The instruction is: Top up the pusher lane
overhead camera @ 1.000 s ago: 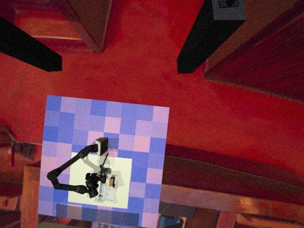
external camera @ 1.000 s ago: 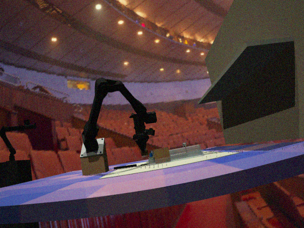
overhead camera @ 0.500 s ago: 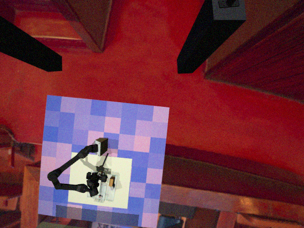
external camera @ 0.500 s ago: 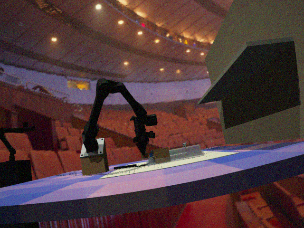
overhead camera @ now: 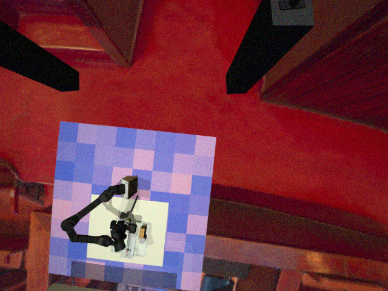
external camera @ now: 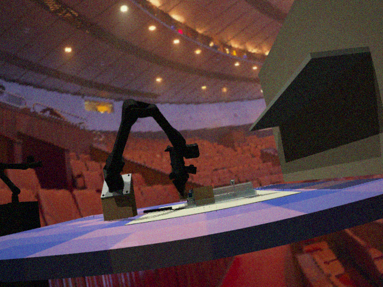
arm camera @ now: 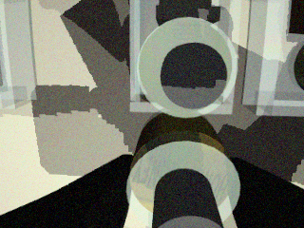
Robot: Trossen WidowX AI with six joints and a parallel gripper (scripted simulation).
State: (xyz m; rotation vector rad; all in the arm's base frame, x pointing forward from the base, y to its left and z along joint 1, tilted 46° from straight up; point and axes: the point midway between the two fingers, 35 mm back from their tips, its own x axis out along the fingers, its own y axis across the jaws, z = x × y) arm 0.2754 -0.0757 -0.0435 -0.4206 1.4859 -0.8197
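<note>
Right now the cream mat is 100 mm ahead of my gripper tip, 40 mm to the right of it and 50 mm below it. The rest, counted from my gripper tip: clear lane rack 190 mm ahead, 20 mm to the right, 30 mm below; thin black rod 120 mm behind, 40 mm to the left, 40 mm below.
</note>
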